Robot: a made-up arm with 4 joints. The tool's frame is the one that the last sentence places.
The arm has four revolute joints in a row. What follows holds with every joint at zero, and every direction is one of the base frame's. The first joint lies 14.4 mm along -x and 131 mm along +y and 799.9 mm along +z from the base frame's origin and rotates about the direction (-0.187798, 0.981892, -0.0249). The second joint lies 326.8 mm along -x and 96.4 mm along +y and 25.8 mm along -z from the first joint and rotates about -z. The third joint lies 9.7 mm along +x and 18 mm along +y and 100.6 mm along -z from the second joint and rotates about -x. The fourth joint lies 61.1 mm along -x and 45.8 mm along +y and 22.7 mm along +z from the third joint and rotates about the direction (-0.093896, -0.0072, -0.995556). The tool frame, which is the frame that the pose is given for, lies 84.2 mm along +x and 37.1 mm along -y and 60.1 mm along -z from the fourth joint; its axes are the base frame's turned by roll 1.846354, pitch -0.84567 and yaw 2.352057 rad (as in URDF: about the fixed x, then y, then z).
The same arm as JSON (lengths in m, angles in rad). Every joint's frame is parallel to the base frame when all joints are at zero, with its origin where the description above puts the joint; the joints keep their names.
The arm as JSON. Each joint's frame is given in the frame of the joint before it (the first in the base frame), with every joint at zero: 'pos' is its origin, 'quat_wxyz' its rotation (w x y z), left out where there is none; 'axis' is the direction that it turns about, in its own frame. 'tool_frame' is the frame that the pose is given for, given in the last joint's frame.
{"length_unit": "m", "angle_unit": "rad", "joints": [
  {"joint": "joint 1", "pos": [-0.0144, 0.131, 0.7999], "axis": [-0.187798, 0.981892, -0.0249]},
  {"joint": "joint 2", "pos": [-0.3268, 0.0964, -0.0258], "axis": [0.0, 0.0, -1.0]},
  {"joint": "joint 3", "pos": [0.0097, 0.018, -0.1006], "axis": [-1.0, 0.0, 0.0]},
  {"joint": "joint 4", "pos": [-0.0611, 0.0458, 0.0227], "axis": [-0.093896, -0.0072, -0.995556]}
], "tool_frame": {"pos": [0.0842, -0.0371, -0.0601], "quat_wxyz": [0.090503, -0.508227, -0.576136, -0.633705]}}

